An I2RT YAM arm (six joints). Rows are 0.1 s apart.
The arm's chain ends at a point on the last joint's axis. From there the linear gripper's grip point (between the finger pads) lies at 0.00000 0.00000 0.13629 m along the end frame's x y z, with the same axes.
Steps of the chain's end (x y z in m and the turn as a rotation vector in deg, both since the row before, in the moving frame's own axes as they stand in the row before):
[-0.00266, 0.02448, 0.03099, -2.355, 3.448, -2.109]
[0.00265, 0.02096, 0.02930, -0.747, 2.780, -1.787]
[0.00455, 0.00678, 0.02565, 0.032, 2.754, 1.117]
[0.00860, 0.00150, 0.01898, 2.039, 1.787, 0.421]
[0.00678, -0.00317, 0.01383, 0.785, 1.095, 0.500]
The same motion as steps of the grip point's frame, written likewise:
[0.00564, 0.02992, 0.03063, -2.355, 3.448, -2.109]
[0.00929, 0.02263, 0.02913, -0.747, 2.780, -1.787]
[0.01110, 0.00677, 0.02549, 0.032, 2.754, 1.117]
[0.01287, -0.00333, 0.01883, 2.039, 1.787, 0.421]
[0.00939, -0.00503, 0.01379, 0.785, 1.095, 0.500]

